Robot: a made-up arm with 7 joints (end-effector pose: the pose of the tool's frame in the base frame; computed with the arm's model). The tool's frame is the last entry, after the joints.
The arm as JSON. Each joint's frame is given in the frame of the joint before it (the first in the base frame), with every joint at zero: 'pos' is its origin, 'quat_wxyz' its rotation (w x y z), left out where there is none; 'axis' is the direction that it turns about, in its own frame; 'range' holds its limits. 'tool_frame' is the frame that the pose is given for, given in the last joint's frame.
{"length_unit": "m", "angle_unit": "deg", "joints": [
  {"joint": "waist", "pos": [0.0, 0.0, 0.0], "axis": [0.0, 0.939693, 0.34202], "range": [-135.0, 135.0]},
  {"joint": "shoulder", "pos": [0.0, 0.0, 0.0], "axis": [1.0, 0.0, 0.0], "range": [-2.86, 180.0]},
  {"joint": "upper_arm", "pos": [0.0, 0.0, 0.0], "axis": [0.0, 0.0, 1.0], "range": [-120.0, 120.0]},
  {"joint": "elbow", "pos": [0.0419, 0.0, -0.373], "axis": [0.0, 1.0, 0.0], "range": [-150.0, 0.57]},
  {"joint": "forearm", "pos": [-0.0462, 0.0, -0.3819], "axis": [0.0, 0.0, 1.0], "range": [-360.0, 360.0]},
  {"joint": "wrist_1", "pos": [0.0, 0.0, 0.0], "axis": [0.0, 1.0, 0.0], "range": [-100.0, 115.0]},
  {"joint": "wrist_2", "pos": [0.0, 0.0, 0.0], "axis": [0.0, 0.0, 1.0], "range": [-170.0, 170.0]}
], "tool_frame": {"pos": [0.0, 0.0, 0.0]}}
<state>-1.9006 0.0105 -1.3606 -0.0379 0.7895 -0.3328 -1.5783</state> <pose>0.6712 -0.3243 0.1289 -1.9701 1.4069 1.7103</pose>
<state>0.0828 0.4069 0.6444 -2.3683 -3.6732 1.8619 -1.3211</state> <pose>0.2623 0.2483 -0.0608 -1.1204 -1.6750 -1.8943</pose>
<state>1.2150 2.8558 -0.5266 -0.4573 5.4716 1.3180 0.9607</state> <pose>0.5592 0.4567 0.2214 -2.0349 -0.1319 1.3364</pose>
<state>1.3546 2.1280 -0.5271 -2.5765 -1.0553 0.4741 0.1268</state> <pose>-0.0691 0.1886 -0.2163 -0.0944 -0.4019 -2.3581</pose>
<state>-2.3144 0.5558 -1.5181 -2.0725 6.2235 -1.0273 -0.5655</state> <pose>0.2115 -0.3984 0.0924 0.4398 0.6554 1.1178</pose>
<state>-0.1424 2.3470 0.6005 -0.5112 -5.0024 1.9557 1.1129</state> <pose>0.0973 0.4392 0.6034 0.0094 -0.7769 2.0097</pose>
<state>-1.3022 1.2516 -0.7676 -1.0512 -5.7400 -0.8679 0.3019</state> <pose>0.6112 0.2709 0.1979 0.1126 -2.5832 -1.0565</pose>
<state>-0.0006 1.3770 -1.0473 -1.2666 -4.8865 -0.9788 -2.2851</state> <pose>0.1965 0.4560 -0.4358 1.7187 -0.6162 -1.8791</pose>
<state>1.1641 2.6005 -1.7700 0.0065 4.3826 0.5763 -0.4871</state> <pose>0.4414 0.4826 0.3764 1.2926 -0.8835 0.1570</pose>
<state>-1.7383 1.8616 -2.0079 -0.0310 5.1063 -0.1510 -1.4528</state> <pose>0.0507 0.7071 0.2630 0.3719 2.3542 -1.9489</pose>
